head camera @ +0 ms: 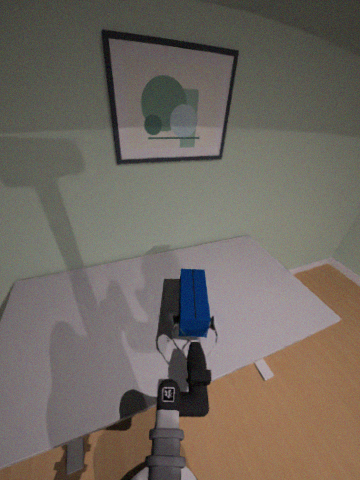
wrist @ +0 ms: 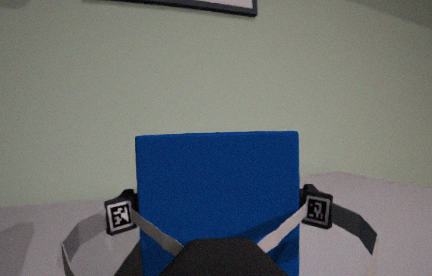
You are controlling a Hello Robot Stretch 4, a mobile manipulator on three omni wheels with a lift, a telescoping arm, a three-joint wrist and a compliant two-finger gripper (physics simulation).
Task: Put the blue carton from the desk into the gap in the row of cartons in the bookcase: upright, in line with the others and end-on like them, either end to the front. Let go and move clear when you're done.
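Note:
The blue carton (head camera: 193, 300) (wrist: 217, 185) is over the desk (head camera: 270, 300), upright, with its long side running away from me and one end facing me. My gripper (head camera: 194, 321) (wrist: 218, 209) is shut on the carton, with one fingertip against each long side near the close end. In the head view the carton's shadow lies off to its left, and the carton looks slightly raised from the desk top. Its underside is hidden. The bookcase and its row of cartons do not show in either view.
A framed picture (head camera: 170, 60) (wrist: 220, 5) hangs on the green wall (head camera: 280, 190) (wrist: 215, 75) behind the desk. The desk's front edge runs slantwise beneath my arm (head camera: 167, 445). Wooden floor (head camera: 310, 400) shows at the right and in front.

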